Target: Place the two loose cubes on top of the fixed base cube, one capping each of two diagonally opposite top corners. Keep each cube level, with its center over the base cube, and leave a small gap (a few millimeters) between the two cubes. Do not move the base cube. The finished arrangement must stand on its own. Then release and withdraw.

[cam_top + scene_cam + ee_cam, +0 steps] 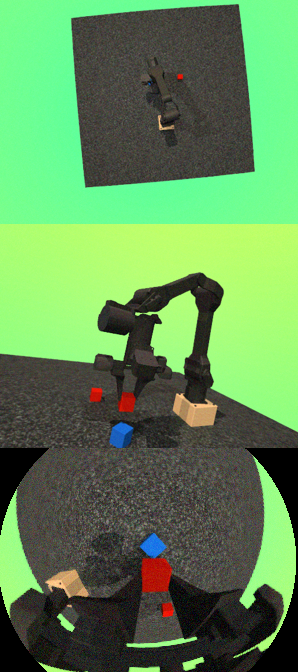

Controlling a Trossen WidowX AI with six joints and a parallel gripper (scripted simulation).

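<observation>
The blue cube is 30 mm to the left of my gripper tip and 70 mm below it. Round my gripper tip: red cube: 60 mm ahead, 180 mm to the right, 70 mm below.
</observation>
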